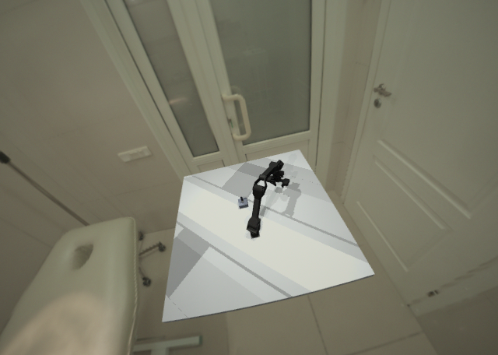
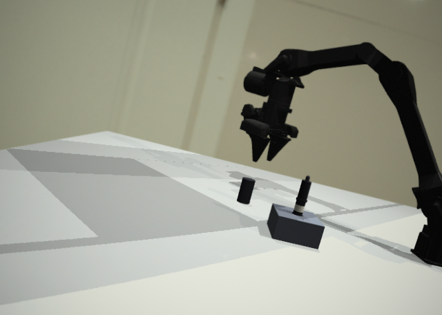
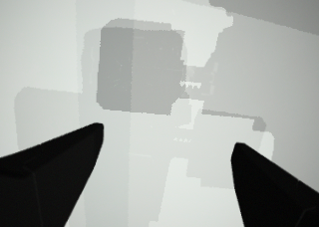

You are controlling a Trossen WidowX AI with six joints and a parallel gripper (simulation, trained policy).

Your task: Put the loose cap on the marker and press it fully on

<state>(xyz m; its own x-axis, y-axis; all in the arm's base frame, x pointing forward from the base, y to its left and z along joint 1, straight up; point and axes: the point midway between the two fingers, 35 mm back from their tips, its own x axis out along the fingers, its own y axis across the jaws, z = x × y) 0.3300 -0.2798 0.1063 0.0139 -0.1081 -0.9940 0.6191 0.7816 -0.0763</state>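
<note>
Right now the black cap is 40 mm ahead of my gripper tip, 180 mm to the left of it and 50 mm below it. The rest, counted from my gripper tip: dark grey holder block 40 mm behind, 330 mm to the left, 50 mm below.
</note>
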